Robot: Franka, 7 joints.
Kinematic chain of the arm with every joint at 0, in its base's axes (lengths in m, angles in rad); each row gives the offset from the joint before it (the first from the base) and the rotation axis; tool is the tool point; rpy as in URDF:
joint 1: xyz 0 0 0.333 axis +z
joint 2: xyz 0 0 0 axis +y
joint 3: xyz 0 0 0.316 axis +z
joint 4: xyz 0.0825 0 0 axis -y
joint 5: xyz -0.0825 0 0.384 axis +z
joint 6: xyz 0 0 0 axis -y
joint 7: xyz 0.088 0 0 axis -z
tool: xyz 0 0 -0.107 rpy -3.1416 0 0
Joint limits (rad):
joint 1: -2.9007..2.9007
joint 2: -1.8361..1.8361
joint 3: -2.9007..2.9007
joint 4: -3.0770..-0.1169
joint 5: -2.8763..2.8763
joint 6: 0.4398..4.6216
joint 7: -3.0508..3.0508
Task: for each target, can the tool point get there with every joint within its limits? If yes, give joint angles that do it. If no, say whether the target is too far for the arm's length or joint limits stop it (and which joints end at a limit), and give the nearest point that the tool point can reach.
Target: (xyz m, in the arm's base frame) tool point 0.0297 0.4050 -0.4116
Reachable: no: joint limits stop it (at a limit: joint 2) | nearest point 0.0287 0.3919 -0.3493 | short by 0.064 m
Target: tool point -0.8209 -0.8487 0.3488
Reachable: no: too far | nearest point -0.5964 -0.6166 0.3445 | short by 0.323 m
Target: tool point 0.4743 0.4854 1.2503
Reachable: no: too far | nearest point 0.3566 0.3649 1.0227 | short by 0.283 m
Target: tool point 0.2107 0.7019 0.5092
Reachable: yes | joints 0.4617 1.5408 1.7426 -1.4774 -0.8178 3.1817 -2.1983
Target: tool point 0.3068 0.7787 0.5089
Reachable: yes | joints 1.4561 1.2277 -1.1570 -0.4622 -1.4442 2.5316 -2.4628
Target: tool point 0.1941 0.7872 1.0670
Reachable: no: too far | nearest point 0.1523 0.6175 0.9088 | short by 0.236 m
